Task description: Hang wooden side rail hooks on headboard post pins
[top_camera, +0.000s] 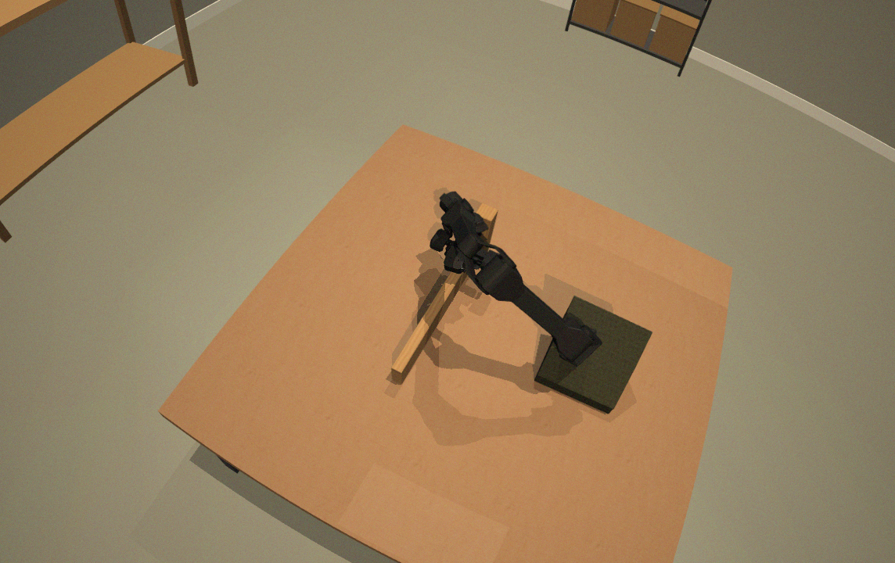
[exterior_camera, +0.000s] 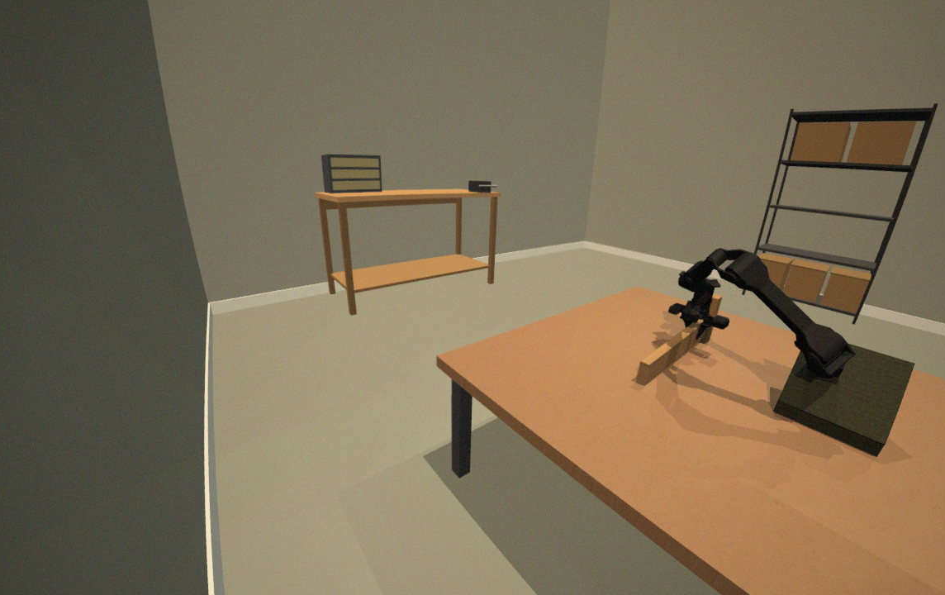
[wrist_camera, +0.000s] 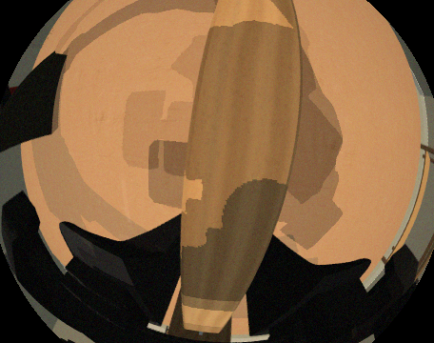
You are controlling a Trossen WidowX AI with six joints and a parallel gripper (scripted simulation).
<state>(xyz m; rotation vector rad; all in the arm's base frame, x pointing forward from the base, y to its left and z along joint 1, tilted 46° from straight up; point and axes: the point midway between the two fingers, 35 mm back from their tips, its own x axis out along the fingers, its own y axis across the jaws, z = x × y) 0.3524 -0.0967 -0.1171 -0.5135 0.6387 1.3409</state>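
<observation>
My gripper tip is now 110 mm to the left of the wooden headboard post, 40 mm below it and 10 mm past it.
</observation>
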